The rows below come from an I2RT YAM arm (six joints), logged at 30 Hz.
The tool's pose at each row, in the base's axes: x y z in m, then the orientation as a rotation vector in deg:
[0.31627 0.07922 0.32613 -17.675 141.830 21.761]
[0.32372 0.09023 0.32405 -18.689 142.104 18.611]
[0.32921 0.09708 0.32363 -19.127 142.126 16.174]
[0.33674 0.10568 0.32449 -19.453 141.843 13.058]
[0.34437 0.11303 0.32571 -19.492 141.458 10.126]
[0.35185 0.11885 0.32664 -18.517 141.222 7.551]
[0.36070 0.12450 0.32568 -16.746 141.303 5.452]
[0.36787 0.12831 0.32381 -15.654 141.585 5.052]
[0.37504 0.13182 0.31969 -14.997 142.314 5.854]
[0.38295 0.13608 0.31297 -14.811 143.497 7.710]
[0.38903 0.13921 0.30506 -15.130 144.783 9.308]
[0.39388 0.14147 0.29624 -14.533 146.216 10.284]
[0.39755 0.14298 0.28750 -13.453 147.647 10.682]
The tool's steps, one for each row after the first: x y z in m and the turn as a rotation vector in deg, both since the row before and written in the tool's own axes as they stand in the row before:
[-0.00605 0.00758 0.00933 2.024 0.417 -1.420]
[-0.00512 0.00469 0.00538 1.648 0.110 -0.890]
[-0.00787 0.00596 0.00583 2.171 -0.159 -1.029]
[-0.00802 0.00485 0.00509 2.117 -0.263 -0.800]
[-0.00747 0.00349 0.00477 2.114 -0.245 0.025]
[-0.00730 0.00311 0.00694 1.958 -0.027 0.751]
[-0.00506 0.00205 0.00629 0.549 0.179 0.711]
[-0.00363 0.00188 0.00800 -0.451 0.612 0.741]
[-0.00282 0.00242 0.01059 -1.342 1.078 0.702]
[-0.00067 0.00145 0.01033 -1.270 1.264 0.292]
[0.00076 0.00060 0.01027 -0.611 1.321 0.814]
[0.00156 0.00002 0.00947 -0.090 1.275 1.022]

